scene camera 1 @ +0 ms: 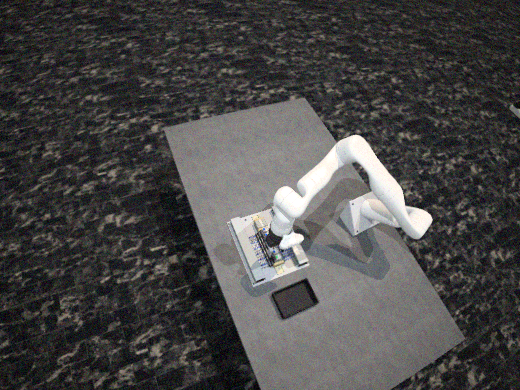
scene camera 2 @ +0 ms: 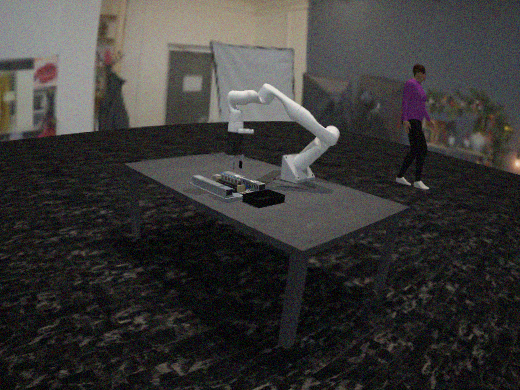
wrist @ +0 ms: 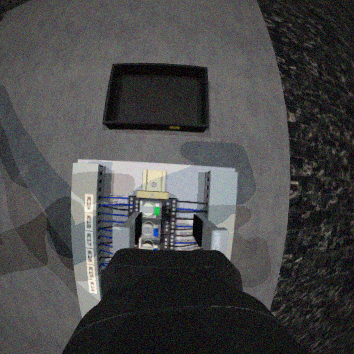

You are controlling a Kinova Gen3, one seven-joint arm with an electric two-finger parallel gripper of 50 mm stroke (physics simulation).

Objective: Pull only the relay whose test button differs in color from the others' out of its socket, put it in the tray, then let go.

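Frame: origin at the arm's base, x ahead, y left, z up, level; centimetres.
Where they show: gripper, fingertip midpoint: (scene camera 1: 275, 252) (scene camera 2: 236, 168) (wrist: 167, 223); arm's base at its link origin: (scene camera 1: 368, 208) (scene camera 2: 299, 163).
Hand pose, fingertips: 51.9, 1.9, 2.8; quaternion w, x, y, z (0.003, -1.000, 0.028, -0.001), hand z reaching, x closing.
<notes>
Each offset is from my fingertips to the top centre of the thing, as dx, dy, dz. "*": to the spot under its first point.
A relay with a green test button @[-1.9, +0.6, -5.0] (wrist: 157, 211) sits in the row on the panel @[* +4.3, +5.2, -11.7] (wrist: 190, 175), nearest the tray-side end. The relay behind it has a blue button @[-1.3, -2.1, -5.0] (wrist: 156, 232); a third relay @[-2.3, -4.8, -5.0] (wrist: 147, 244) is partly hidden by the gripper body, and any further relays are hidden. My gripper (wrist: 167, 223) (scene camera 2: 237, 164) is open and empty, above the panel, pointing down. In the wrist view its fingers stand on either side of the relay row, offset to the right. The black tray @[-1.2, +18.4, -8.4] (scene camera 1: 301, 310) (scene camera 2: 263, 203) (wrist: 155, 126) stands beside the panel and is empty.
Grey wiring ducts @[+7.6, -9.3, -7.7] (wrist: 221, 195) @[* -11.4, +4.2, -7.7] (wrist: 86, 182) run along both sides of the panel, with blue and dark wires between. A cream end block @[-1.8, +2.4, -7.9] (wrist: 152, 194) stands beside the green-button relay. The arm's base (scene camera 1: 356, 215) (scene camera 2: 295, 172) is on the table. A person (scene camera 2: 415, 105) stands beyond the table.
</notes>
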